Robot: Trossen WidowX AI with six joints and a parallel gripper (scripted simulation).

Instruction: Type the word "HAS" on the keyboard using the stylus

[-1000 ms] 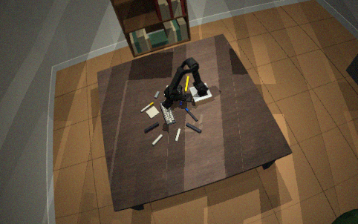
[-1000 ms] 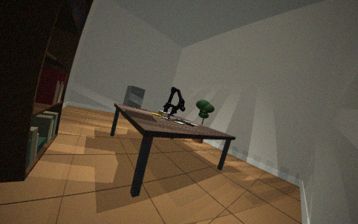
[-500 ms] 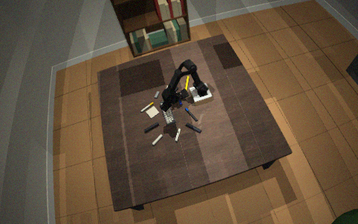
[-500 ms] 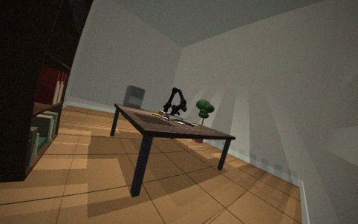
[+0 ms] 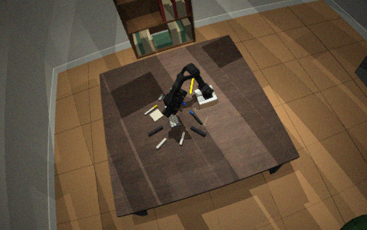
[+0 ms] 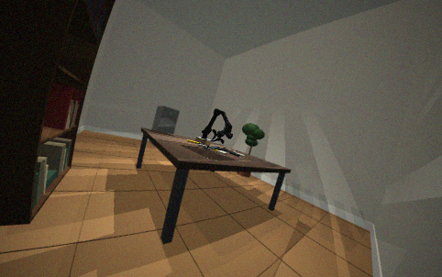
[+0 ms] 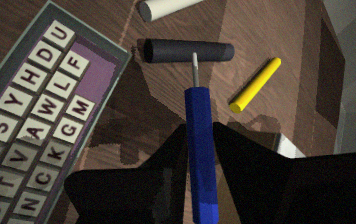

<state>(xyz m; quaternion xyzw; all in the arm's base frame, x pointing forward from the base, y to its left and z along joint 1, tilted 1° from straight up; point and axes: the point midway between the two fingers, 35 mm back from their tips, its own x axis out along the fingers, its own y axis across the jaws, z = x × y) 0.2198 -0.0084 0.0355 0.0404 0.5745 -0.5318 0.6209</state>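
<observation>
Right now my gripper tip is 10 mm short of the blue stylus and 10 mm to the left of it. Round my gripper tip: yellow cylinder (130 mm behind, 140 mm to the right, 70 mm below); paper note (200 mm ahead, 20 mm to the left, 70 mm below); key (90 mm ahead, 30 mm to the left, 60 mm below).
</observation>
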